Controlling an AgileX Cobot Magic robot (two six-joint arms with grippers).
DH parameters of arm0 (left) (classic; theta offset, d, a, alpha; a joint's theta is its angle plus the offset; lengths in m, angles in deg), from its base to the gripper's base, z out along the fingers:
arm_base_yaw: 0 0.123 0 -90
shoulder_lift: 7.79 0 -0.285 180
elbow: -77.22 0 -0.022 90
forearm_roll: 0 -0.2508 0 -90
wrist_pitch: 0 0 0.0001 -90
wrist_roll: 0 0.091 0 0
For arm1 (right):
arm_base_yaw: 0 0.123 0 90
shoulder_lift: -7.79 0 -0.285 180
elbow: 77.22 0 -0.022 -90
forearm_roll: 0 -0.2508 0 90
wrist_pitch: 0 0 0.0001 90
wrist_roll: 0 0.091 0 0
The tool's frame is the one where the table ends.
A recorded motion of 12 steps. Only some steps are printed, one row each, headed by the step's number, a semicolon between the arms.
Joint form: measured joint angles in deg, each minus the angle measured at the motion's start. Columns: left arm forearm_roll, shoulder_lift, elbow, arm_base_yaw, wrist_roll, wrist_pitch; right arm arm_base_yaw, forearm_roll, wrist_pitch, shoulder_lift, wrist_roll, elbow.
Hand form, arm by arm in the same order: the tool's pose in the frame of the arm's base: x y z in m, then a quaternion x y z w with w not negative. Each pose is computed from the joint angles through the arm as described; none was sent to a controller.
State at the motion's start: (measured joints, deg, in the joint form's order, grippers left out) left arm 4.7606 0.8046 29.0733 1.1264 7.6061 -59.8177; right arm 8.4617 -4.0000 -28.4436 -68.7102 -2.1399 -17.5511
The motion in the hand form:
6: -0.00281 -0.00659 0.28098 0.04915 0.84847 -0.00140 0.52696; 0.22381 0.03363 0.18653 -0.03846 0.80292 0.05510 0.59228
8: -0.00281 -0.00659 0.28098 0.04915 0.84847 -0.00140 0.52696; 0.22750 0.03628 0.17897 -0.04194 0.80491 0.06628 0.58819
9: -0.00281 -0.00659 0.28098 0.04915 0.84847 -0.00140 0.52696; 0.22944 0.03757 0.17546 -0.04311 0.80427 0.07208 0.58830
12: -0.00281 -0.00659 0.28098 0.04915 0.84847 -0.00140 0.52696; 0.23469 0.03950 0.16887 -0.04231 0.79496 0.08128 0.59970
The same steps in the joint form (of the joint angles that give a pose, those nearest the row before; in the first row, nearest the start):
6: 0.00 0.00 0.00 0.00 0.00 0.00; 0.39 2.78 -9.98 -9.24 3.99 0.00
8: 0.00 0.00 0.00 0.00 0.00 0.00; 0.39 4.82 -12.36 -12.05 6.04 0.00
9: 0.00 0.00 0.00 0.00 0.00 0.00; 0.39 5.70 -13.94 -13.51 6.96 0.00
12: 0.00 0.00 0.00 0.00 0.00 0.00; 0.39 6.49 -19.34 -17.11 7.98 0.00

